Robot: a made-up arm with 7 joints. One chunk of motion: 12 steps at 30 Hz.
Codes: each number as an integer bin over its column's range. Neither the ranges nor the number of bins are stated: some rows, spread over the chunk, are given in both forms.
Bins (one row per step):
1: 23 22 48 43 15 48 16
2: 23 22 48 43 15 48 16
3: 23 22 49 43 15 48 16
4: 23 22 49 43 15 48 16
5: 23 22 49 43 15 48 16
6: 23 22 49 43 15 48 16
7: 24 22 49 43 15 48 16
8: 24 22 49 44 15 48 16
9: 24 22 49 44 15 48 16
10: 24 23 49 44 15 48 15
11: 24 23 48 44 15 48 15
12: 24 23 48 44 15 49 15
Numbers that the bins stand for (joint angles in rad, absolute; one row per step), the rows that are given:
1: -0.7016 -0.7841 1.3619 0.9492 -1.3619 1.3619 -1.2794
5: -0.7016 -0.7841 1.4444 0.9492 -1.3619 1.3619 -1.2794
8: -0.6190 -0.7841 1.4444 1.0317 -1.3619 1.3619 -1.2794
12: -0.6190 -0.7016 1.3619 1.0317 -1.3619 1.4444 -1.3619
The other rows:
2: -0.7016 -0.7841 1.3619 0.9492 -1.3619 1.3619 -1.2794
3: -0.7016 -0.7841 1.4444 0.9492 -1.3619 1.3619 -1.2794
4: -0.7016 -0.7841 1.4444 0.9492 -1.3619 1.3619 -1.2794
6: -0.7016 -0.7841 1.4444 0.9492 -1.3619 1.3619 -1.2794
7: -0.6190 -0.7841 1.4444 0.9492 -1.3619 1.3619 -1.2794
9: -0.6190 -0.7841 1.4444 1.0317 -1.3619 1.3619 -1.2794
10: -0.6190 -0.7016 1.4444 1.0317 -1.3619 1.3619 -1.3619
11: -0.6190 -0.7016 1.3619 1.0317 -1.3619 1.3619 -1.3619

